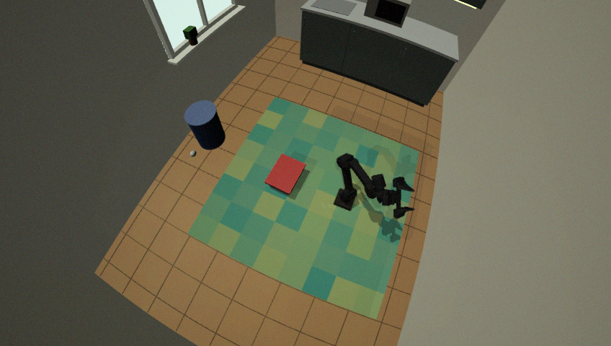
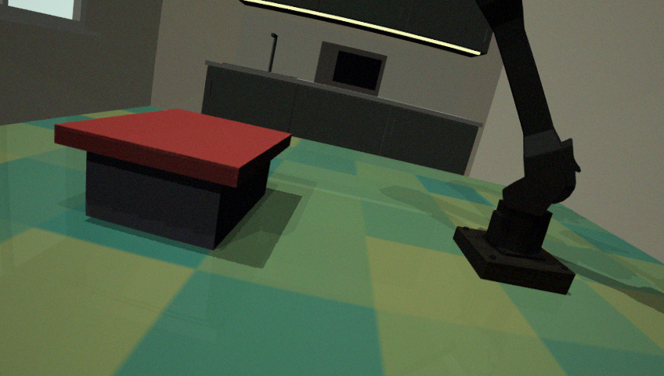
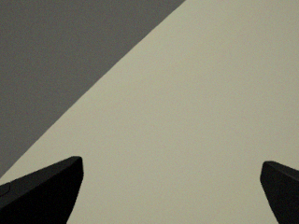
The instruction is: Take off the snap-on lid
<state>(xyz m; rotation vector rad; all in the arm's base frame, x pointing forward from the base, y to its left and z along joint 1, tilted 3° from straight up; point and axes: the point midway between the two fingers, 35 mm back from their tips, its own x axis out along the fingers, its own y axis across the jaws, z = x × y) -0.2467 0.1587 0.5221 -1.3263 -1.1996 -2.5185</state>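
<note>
My gripper tip is 67 cm short of the red lid, 50 cm above it and 15 cm to the left of it. Round my gripper tip: storage box 67 cm ahead, 55 cm below, 15 cm to the right.
</note>
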